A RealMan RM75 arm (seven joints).
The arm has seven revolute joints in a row. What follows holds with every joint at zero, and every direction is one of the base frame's. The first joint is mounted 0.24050 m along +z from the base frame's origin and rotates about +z. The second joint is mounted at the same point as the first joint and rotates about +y. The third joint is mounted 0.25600 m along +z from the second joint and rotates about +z. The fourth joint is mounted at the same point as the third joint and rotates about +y. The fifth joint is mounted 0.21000 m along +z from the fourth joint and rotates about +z. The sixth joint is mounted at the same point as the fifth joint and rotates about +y. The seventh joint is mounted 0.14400 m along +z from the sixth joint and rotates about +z. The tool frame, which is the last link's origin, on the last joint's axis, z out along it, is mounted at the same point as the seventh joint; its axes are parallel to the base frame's.
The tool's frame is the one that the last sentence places.
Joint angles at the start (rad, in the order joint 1, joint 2, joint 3, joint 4, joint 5, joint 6, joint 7): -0.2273, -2.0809, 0.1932, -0.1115, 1.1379, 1.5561, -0.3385
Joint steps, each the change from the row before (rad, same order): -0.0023, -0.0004, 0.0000, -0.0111, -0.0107, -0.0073, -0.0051; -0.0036, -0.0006, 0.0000, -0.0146, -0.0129, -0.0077, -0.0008; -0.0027, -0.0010, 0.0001, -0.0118, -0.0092, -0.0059, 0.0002; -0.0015, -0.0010, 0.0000, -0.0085, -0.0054, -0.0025, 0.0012; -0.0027, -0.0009, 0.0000, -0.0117, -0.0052, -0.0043, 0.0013; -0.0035, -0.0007, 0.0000, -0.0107, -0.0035, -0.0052, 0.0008; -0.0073, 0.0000, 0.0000, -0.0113, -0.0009, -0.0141, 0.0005; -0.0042, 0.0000, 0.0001, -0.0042, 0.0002, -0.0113, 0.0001; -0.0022, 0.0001, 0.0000, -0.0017, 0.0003, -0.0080, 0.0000; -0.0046, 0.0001, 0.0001, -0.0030, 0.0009, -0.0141, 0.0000
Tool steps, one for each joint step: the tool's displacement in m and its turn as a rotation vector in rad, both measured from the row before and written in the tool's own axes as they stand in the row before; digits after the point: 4 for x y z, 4 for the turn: -0.0018, 0.0006, -0.0002, 0.0121, -0.0066, -0.0161; -0.0022, 0.0012, 0.0000, 0.0136, -0.0072, -0.0155; -0.0019, 0.0014, -0.0002, 0.0098, -0.0064, -0.0121; -0.0013, 0.0012, -0.0004, 0.0057, -0.0038, -0.0078; -0.0019, 0.0019, -0.0002, 0.0055, -0.0064, -0.0106; -0.0019, 0.0021, 0.0002, 0.0033, -0.0070, -0.0101; -0.0029, 0.0027, 0.0016, 0.0005, -0.0146, -0.0107; -0.0018, 0.0012, 0.0011, 0.0003, -0.0107, -0.0042; -0.0012, 0.0004, 0.0006, 0.0006, -0.0074, -0.0017; -0.0020, 0.0010, 0.0014, 0.0000, -0.0128, -0.0031
